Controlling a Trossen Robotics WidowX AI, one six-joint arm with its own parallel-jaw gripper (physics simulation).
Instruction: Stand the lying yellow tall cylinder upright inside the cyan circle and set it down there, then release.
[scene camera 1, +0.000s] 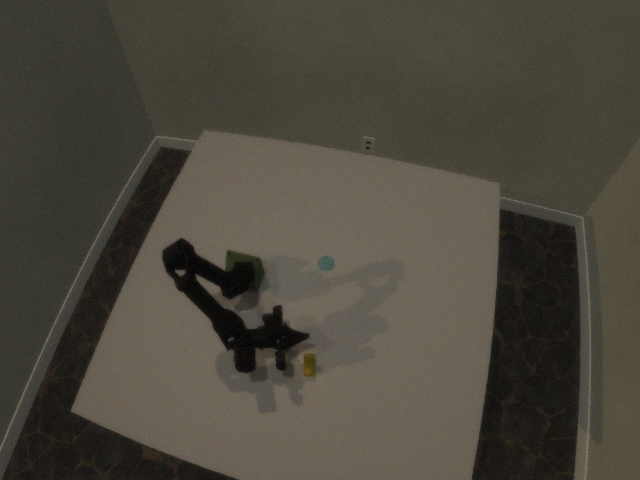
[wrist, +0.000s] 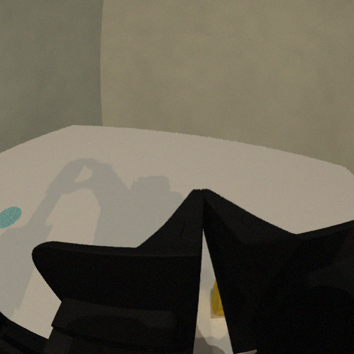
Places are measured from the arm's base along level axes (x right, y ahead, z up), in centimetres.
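Pixels of known places: gripper, fingertip midpoint: (scene camera 1: 309, 336); arm's base, link origin: (scene camera 1: 244, 271).
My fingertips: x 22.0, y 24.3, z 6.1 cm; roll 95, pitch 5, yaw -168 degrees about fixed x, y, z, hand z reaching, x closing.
Ahead of a thing's pixels: the offset from my fingertips to its middle. "*": to the spot under its first point. Level surfaces: height alone.
The yellow cylinder {dy +0.1, dx +6.0, dz -10.1 cm} (scene camera 1: 309, 364) (wrist: 217, 301) lies on its side on the white table, near the gripper in the scene view. In the wrist view a small part of it shows in the gap below the fingertips, and the right finger hides the rest. The cyan circle {* dy +1.7, dx -30.7, dz -11.6 cm} (scene camera 1: 326, 263) (wrist: 9, 217) is flat on the table, well apart from the cylinder; nothing stands on it. My gripper (scene camera 1: 308, 336) (wrist: 199, 197) is shut with its fingertips together and nothing between them. It hangs above the table, beside the cylinder.
The arm's green base plate (scene camera 1: 239, 256) sits on the white table {dz -11.7 cm} (scene camera 1: 392, 206), left of the cyan circle in the scene view. The arm reaches out from there over the table. Its shadow falls across the table. Walls stand beyond the table.
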